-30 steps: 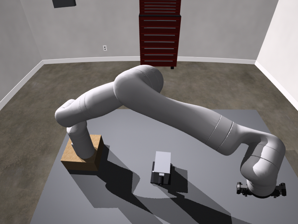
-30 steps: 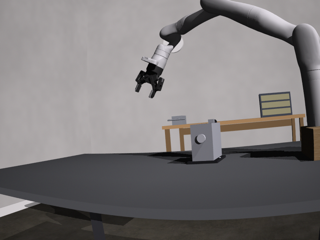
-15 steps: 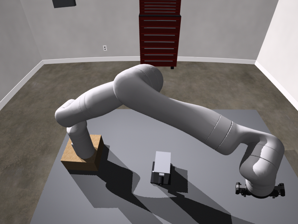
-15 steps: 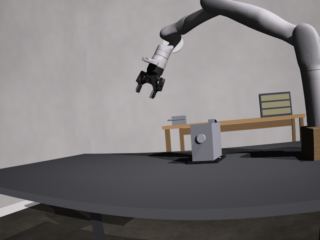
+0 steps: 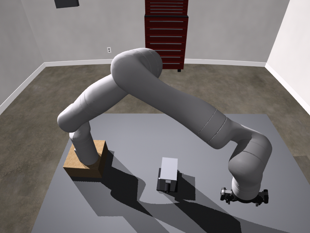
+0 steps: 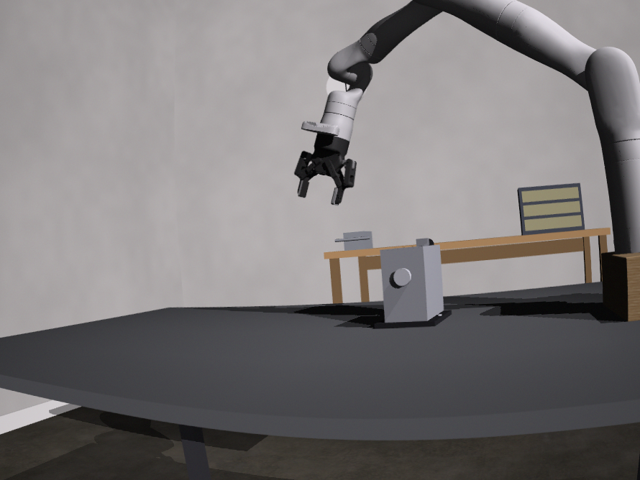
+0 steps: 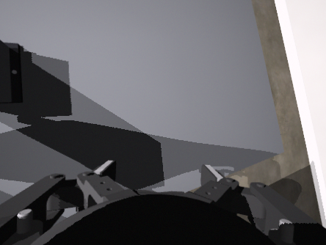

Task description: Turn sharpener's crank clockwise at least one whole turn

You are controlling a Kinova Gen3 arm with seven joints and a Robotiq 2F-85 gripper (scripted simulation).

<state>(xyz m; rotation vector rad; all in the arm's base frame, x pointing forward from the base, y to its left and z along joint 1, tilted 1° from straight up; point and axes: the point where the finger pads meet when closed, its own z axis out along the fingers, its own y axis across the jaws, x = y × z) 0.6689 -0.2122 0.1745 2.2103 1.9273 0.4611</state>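
My hand is 260 mm past the crank knob, 90 mm to the right of it and 120 mm above it. Also, from my hand: sharpener crank (260 mm behind, 90 mm to the left, 130 mm below).
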